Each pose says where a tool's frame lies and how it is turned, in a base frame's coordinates. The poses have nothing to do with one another.
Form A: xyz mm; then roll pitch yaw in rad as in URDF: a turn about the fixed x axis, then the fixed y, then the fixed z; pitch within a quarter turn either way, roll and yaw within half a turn.
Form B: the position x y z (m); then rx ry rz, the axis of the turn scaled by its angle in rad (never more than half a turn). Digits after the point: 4 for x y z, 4 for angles.
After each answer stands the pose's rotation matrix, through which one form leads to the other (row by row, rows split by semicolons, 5 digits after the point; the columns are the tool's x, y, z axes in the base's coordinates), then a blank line. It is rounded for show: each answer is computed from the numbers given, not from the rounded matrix.
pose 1, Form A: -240.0 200.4 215.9 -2.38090 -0.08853 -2.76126
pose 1, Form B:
-0.2400 0.2004 0.2159 -0.5904 2.7991 -1.1469
-0.92490 -0.32550 0.19647; -0.36978 0.64997 -0.66393; 0.08841 -0.68672 -0.72152

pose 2, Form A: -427.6 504.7 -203.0 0.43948 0.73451 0.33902
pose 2, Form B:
-0.4276 0.5047 -0.2030 0.2915 0.7828 0.1577
0.69992 -0.03203 0.71351; 0.24681 0.94830 -0.19954; -0.67022 0.31577 0.67163

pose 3, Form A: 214.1 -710.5 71.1 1.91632 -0.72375 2.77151
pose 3, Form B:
0.2141 -0.7105 0.0711 -0.9602 -2.0131 -1.6392
-0.69860 0.70338 0.13122; 0.27103 0.09040 0.95832; 0.66220 0.70504 -0.25379

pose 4, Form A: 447.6 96.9 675.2 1.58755 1.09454 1.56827
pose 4, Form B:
0.4476 0.0969 0.6752 0.3884 1.5417 0.3587
0.00116 0.01900 0.99982; 0.45845 0.88855 -0.01741; -0.88872 0.45839 -0.00768

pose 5, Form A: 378.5 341.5 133.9 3.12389 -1.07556 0.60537
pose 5, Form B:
0.3785 0.3415 0.1339 -2.3651 -0.7249 -1.4148
0.39079 0.55617 0.73346; 0.27044 -0.83103 0.48606; 0.87986 0.00841 -0.47517

